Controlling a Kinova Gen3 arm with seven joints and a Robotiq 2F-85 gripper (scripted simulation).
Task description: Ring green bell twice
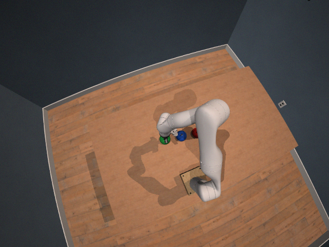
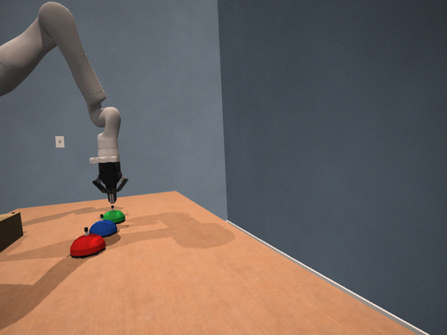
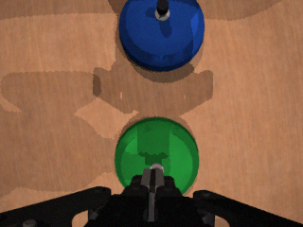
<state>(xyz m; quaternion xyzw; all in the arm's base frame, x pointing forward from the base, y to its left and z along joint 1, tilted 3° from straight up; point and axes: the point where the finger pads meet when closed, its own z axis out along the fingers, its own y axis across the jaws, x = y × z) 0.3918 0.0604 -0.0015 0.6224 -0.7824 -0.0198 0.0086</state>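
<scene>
My hand is 50 mm above the green bell. Round my hand: red bell (250 mm to the right, 60 mm behind, 50 mm below); then blue bell (130 mm to the right, 50 mm below, 30 mm behind).
</scene>
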